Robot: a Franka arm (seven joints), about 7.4 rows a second.
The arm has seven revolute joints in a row. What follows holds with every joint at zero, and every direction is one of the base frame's.
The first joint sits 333 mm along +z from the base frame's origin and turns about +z.
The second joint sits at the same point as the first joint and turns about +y.
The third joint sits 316 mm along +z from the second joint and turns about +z.
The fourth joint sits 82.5 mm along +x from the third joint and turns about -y.
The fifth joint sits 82.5 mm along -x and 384 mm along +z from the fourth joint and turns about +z.
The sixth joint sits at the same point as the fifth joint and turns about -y.
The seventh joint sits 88 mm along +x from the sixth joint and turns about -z.
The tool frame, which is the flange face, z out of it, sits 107 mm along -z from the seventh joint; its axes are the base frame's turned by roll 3.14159, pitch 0 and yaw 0 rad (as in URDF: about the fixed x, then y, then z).
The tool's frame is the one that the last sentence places.
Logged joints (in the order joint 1, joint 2, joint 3, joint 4, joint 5, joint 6, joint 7), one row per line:
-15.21, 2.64, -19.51, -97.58, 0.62, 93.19, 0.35
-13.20, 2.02, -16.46, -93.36, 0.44, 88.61, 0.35
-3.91, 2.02, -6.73, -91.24, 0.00, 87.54, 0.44
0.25, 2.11, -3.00, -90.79, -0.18, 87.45, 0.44
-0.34, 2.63, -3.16, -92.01, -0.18, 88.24, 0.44
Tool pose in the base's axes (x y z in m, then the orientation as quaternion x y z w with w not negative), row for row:
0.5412, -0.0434, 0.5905, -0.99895, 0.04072, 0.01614, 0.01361
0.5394, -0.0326, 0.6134, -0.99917, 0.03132, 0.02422, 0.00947
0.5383, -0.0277, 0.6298, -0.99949, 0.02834, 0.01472, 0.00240
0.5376, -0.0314, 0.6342, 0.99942, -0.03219, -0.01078, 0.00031
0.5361, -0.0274, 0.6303, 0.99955, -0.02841, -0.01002, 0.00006
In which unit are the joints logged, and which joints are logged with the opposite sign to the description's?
The joints are logged in degrees. Opposite sign: joint 1, joint 2.
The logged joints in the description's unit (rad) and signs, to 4 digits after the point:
0.2655, -0.0461, -0.3405, -1.7031, 0.0108, 1.6265, 0.0061
0.2304, -0.0353, -0.2873, -1.6294, 0.0077, 1.5465, 0.0061
0.0682, -0.0353, -0.1175, -1.5924, 0.0000, 1.5279, 0.0077
-0.0044, -0.0368, -0.0524, -1.5846, -0.0031, 1.5263, 0.0077
0.0059, -0.0459, -0.0552, -1.6059, -0.0031, 1.5401, 0.0077

